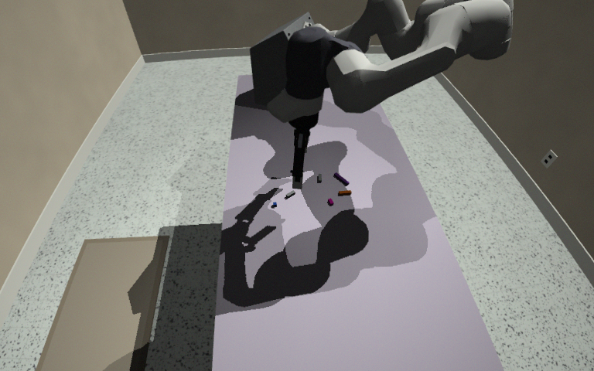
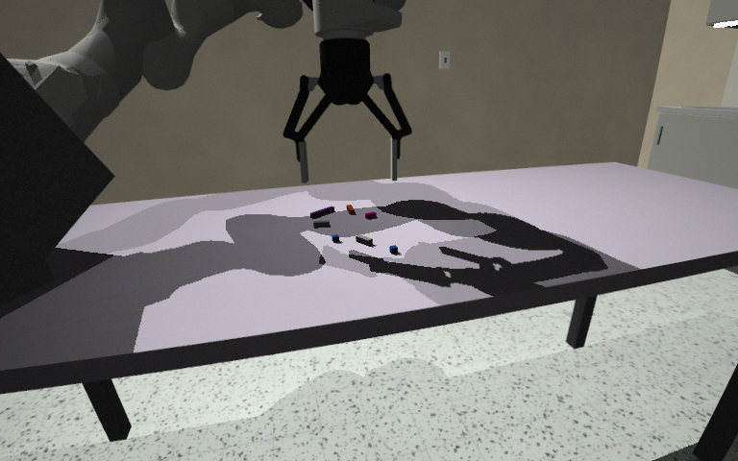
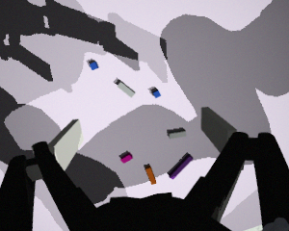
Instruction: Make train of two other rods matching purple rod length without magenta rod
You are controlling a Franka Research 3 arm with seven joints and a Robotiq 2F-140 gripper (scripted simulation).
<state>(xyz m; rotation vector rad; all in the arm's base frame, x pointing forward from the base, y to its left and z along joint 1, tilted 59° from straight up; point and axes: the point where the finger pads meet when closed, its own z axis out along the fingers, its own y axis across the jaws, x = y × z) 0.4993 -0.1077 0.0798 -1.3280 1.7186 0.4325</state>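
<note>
The magenta rod lies 110 mm below my hand, 100 mm to the left of it and 40 mm ahead of it. Also, from my hand: purple rod (140 mm to the left, 110 mm below, 60 mm behind); orange rod (150 mm to the left, 110 mm below).
</note>
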